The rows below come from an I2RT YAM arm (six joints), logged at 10 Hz.
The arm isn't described. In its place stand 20 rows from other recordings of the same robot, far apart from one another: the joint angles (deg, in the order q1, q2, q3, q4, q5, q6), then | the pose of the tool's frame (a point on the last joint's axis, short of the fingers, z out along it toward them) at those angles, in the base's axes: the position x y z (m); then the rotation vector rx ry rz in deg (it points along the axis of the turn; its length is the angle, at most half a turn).
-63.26, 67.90, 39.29, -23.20, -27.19, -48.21 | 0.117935, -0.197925, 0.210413, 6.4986, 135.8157, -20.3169
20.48, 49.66, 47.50, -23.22, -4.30, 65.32 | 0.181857, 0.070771, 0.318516, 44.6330, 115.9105, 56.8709
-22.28, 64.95, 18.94, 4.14, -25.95, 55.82 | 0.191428, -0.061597, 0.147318, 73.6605, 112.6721, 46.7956
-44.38, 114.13, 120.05, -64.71, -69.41, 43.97 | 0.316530, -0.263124, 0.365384, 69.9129, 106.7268, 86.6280
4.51, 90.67, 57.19, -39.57, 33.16, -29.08 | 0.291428, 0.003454, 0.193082, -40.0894, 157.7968, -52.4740
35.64, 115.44, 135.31, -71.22, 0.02, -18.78 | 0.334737, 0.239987, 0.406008, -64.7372, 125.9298, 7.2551
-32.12, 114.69, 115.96, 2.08, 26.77, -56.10 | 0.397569, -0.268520, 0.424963, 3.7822, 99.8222, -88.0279
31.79, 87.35, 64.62, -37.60, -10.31, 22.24 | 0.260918, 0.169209, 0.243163, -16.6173, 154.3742, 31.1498
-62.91, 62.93, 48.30, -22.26, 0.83, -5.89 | 0.108708, -0.213658, 0.278966, 63.3242, 115.5807, -37.9998
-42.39, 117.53, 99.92, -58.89, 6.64, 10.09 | 0.306853, -0.285670, 0.224336, 75.4189, 150.3891, -14.9129
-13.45, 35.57, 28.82, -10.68, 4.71, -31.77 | 0.154996, -0.040074, 0.265064, -14.2343, 109.1418, -35.2294
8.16, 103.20, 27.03, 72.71, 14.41, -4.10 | 0.303557, 0.034577, 0.140425, 1.0711, 93.4654, -8.6313
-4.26, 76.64, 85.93, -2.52, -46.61, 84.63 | 0.289990, 0.004341, 0.480726, 31.9694, 95.1343, 95.3146
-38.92, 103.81, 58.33, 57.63, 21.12, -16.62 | 0.305008, -0.262774, 0.259817, 34.1226, 76.1113, -60.2935
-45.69, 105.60, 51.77, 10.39, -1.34, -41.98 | 0.254584, -0.259599, 0.130053, 3.8339, 140.1712, -40.6015
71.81, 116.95, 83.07, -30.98, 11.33, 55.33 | 0.138617, 0.399453, 0.163478, -19.0673, 155.9004, 24.4201
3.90, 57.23, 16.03, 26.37, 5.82, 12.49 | 0.206505, 0.010460, 0.191247, 11.9317, 104.1481, 6.2220
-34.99, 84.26, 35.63, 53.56, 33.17, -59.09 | 0.237853, -0.190259, 0.240891, 10.5033, 101.0406, -96.6833
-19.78, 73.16, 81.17, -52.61, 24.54, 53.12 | 0.233554, -0.099705, 0.385037, 86.4890, 97.2498, -11.4512
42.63, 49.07, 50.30, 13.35, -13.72, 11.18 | 0.138329, 0.138810, 0.405535, -33.0343, 72.2554, 54.3684
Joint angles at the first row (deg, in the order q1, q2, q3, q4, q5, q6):
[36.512 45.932 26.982 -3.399 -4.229 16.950]
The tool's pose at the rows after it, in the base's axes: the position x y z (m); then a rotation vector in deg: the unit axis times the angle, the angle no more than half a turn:
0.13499, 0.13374, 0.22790, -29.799, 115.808, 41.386
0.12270, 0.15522, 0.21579, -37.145, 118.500, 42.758
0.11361, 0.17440, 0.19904, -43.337, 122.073, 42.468
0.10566, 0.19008, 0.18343, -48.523, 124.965, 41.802
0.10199, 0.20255, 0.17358, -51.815, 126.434, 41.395
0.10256, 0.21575, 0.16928, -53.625, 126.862, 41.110
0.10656, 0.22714, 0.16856, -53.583, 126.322, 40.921
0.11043, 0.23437, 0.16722, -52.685, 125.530, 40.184
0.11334, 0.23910, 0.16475, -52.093, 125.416, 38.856
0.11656, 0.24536, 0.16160, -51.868, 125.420, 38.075
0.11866, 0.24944, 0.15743, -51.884, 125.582, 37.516
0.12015, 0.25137, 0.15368, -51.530, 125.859, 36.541
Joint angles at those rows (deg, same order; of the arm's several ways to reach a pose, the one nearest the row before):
[44.183 47.243 25.999 -3.925 -2.940 17.190]
[51.397 51.288 25.957 -3.663 -1.541 17.496]
[56.838 56.993 25.954 -2.741 -0.471 17.999]
[60.947 62.499 26.131 -1.499 0.098 18.458]
[63.309 67.089 26.872 0.033 0.230 18.633]
[64.642 71.395 28.644 1.562 0.448 18.611]
[65.014 74.763 30.501 3.444 1.039 18.568]
[65.079 77.078 31.506 5.432 2.240 18.502]
[65.101 78.915 32.251 6.393 3.443 18.392]
[65.123 81.209 33.254 7.508 4.076 18.306]
[65.124 83.046 33.736 8.558 4.383 18.218]
[65.102 84.291 33.911 9.213 5.082 18.262]

